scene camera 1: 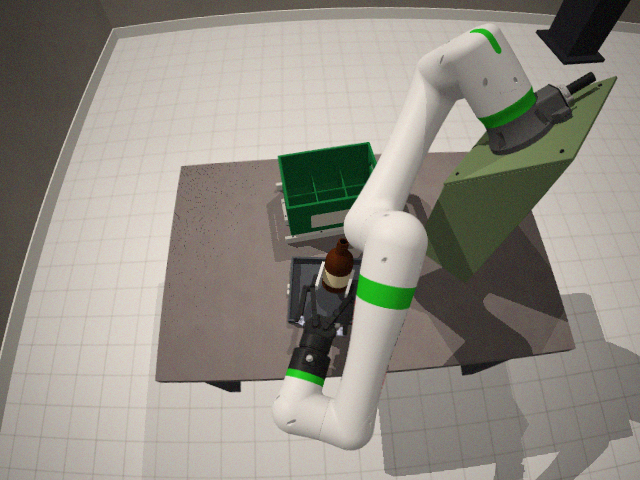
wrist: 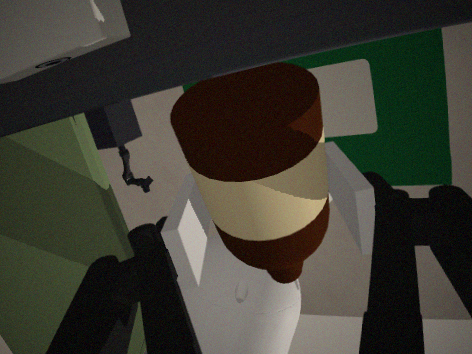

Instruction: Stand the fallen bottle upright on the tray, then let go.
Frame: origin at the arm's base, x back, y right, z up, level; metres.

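Seen in the pictures: gripper, fingertip midpoint: (scene camera 1: 338,267) (wrist: 263,180); arm's base at its link origin: (scene camera 1: 522,135).
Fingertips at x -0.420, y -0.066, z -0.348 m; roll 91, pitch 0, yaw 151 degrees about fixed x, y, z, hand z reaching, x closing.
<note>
Pixels of each thing's middle, then the offset from my fingertips to it. "*": a spot on its surface instead. Level surfaces: height alone.
- brown bottle at the middle of its body: (wrist: 269,203) (scene camera 1: 339,263) dx +0.002, dy +0.004, dz +0.018 m
- dark tray at a spot on its surface: (wrist: 300,25) * dx -0.081, dy -0.113, dz -0.075 m
- green divided crate at the middle of its body: (wrist: 322,91) (scene camera 1: 330,191) dx +0.039, dy +0.249, dz -0.008 m
- table at its surface level: dz -0.096 m
The brown bottle (scene camera 1: 338,262) (wrist: 260,200) with a cream label is held over the dark tray (scene camera 1: 291,304) (wrist: 300,25). Its neck points up in the scene view and its base faces the wrist camera. It looks near upright; a small tilt cannot be ruled out. My gripper (scene camera 1: 334,279) (wrist: 263,180) is shut on the bottle, with one pale finger pad on each side of the labelled part. The arm comes in low from the table's front side. Whether the base touches the tray floor cannot be told. The arm covers the tray's right part in the scene view.
A green divided crate (scene camera 1: 302,222) (wrist: 410,110) stands behind the tray, in a pale fixture. The green robot pedestal (scene camera 1: 491,217) (wrist: 40,200) stands at the right of the table (scene camera 1: 222,310). My forearm passes close beside the bottle's right side in the scene view.
</note>
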